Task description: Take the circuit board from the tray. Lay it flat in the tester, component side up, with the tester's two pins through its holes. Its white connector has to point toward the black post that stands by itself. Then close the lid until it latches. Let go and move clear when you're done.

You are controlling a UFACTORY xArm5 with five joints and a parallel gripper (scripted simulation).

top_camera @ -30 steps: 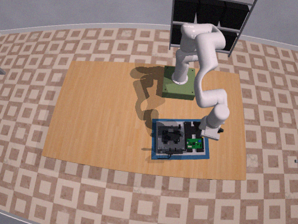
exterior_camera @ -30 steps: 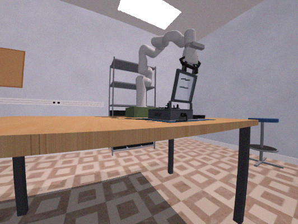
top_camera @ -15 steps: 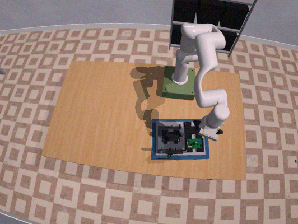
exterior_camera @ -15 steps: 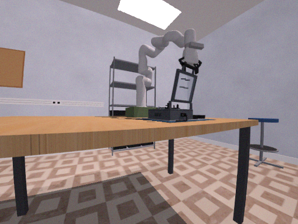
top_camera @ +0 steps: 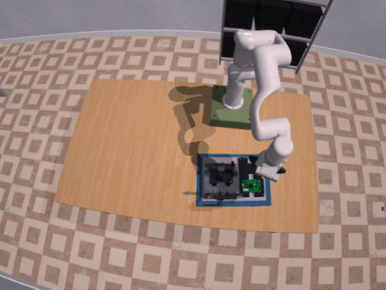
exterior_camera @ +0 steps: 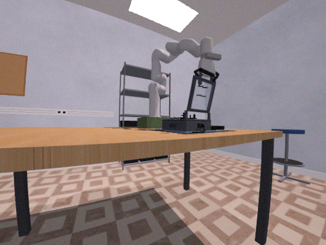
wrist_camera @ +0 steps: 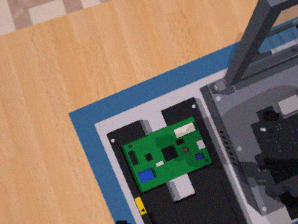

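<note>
Now: hand 1 cm short of the green circuit board and 26 cm above it. Round my hand: tester lid: 11 cm ahead, 16 cm to the right, 10 cm below; then tester: 2 cm ahead, 13 cm to the right, 17 cm below.
</note>
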